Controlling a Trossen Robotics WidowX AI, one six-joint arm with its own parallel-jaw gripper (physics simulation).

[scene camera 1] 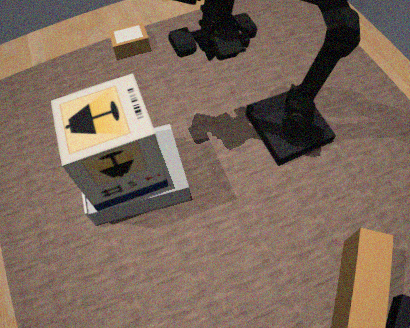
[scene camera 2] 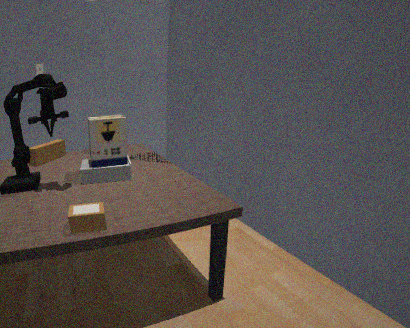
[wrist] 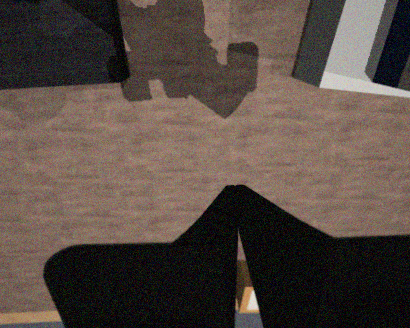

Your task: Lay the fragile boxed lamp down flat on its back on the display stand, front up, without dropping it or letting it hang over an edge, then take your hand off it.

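Places are measured from the arm's base along level axes (x ahead, y left, z up), in centimetres.
Pixels of known places: gripper, fingertip midpoint: [scene camera 1: 209,59] [scene camera 2: 51,136] [wrist: 235,194]; arm's base, origin of the base link: [scene camera 1: 295,130] [scene camera 2: 23,176].
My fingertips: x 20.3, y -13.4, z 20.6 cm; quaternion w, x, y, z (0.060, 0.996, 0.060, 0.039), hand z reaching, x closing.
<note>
For each thing: its top centre in the pictures, then the offset to it from my fingertips.
- boxed lamp, middle of its top: [scene camera 1: 99,115] [scene camera 2: 106,117] dy +12.1, dx +26.5, dz +5.3 cm
- shallow white-grey open tray, middle of its top: [scene camera 1: 128,165] [scene camera 2: 105,160] dy +11.7, dx +24.9, dz -16.2 cm
- low wooden block with a white top, middle of its top: [wrist: 270,300] [scene camera 2: 86,209] [scene camera 1: 128,34] dy -39.2, dx +15.3, dz -18.3 cm
- long wooden block, middle of its top: [scene camera 1: 370,298] [scene camera 2: 46,143] dy +60.1, dx -14.3, dz -13.3 cm
The boxed lamp [scene camera 1: 107,117] [scene camera 2: 108,137] [wrist: 397,50] stands upright in a shallow white-grey open tray [scene camera 1: 145,207] [scene camera 2: 106,174] [wrist: 311,55]. Its top face carries a lamp picture and barcode; the side seen in scene camera 2 shows an upside-down lamp picture and a dark blue band low down. My gripper [scene camera 2: 51,135] [wrist: 235,194] is shut and empty, fingers pointing down, well above the table, between the arm's base and the tray and apart from the box. A low wooden block with a white top [scene camera 1: 131,42] [scene camera 2: 87,217] stands apart. I cannot tell which piece is the display stand.
The arm's black base [scene camera 1: 272,135] [scene camera 2: 22,183] [wrist: 55,50] stands beside the tray. A long wooden block [scene camera 1: 372,280] [scene camera 2: 49,151] stands on the far side of the arm in scene camera 2. The table's edge [scene camera 2: 165,230] runs near the low wooden block.
</note>
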